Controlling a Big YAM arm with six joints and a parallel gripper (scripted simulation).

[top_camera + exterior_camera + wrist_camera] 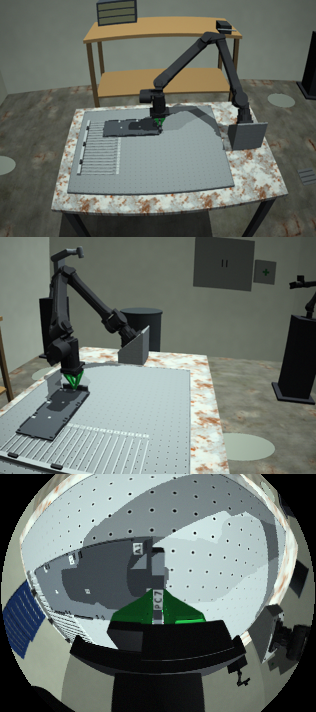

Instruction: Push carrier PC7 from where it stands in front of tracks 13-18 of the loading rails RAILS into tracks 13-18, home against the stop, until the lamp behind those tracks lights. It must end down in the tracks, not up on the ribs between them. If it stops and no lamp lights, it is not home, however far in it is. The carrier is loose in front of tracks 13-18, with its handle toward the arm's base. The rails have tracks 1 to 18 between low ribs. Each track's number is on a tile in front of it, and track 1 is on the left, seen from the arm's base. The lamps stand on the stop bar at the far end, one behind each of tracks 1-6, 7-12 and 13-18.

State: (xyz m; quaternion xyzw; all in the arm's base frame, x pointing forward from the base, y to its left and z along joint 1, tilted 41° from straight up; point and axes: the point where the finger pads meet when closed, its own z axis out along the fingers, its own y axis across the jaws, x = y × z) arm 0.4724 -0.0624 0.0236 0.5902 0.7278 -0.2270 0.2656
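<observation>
Now: hand 16 cm short of the carrier PC7, 3 cm to the right of it and 1 cm above it.
</observation>
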